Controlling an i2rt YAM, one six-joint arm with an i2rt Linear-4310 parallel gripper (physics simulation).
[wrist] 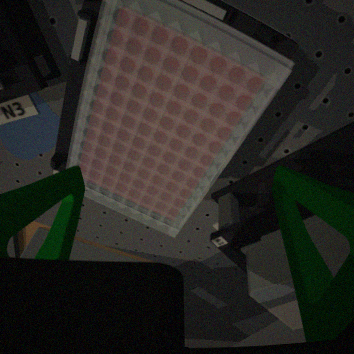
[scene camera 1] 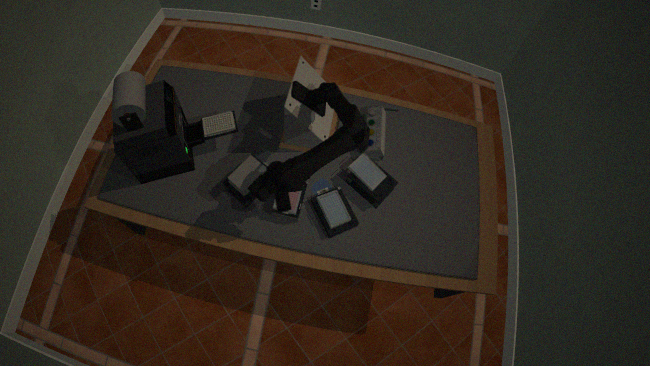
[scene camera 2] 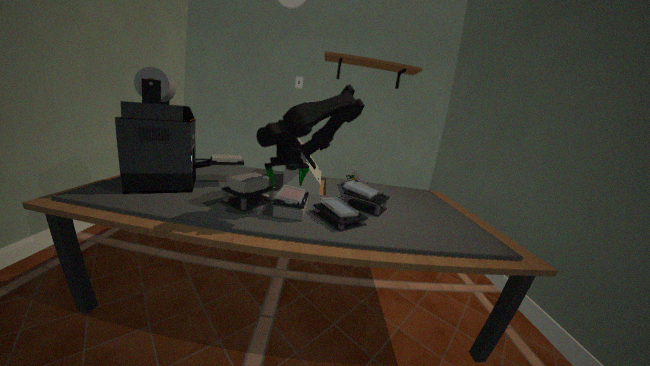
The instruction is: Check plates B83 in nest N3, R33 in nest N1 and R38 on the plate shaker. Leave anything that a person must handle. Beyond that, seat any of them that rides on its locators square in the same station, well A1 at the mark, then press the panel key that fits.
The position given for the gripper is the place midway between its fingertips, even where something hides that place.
The gripper [wrist: 177, 176] is open and holds nothing. Also in view: a pale blue plate [scene camera 1: 331, 204].
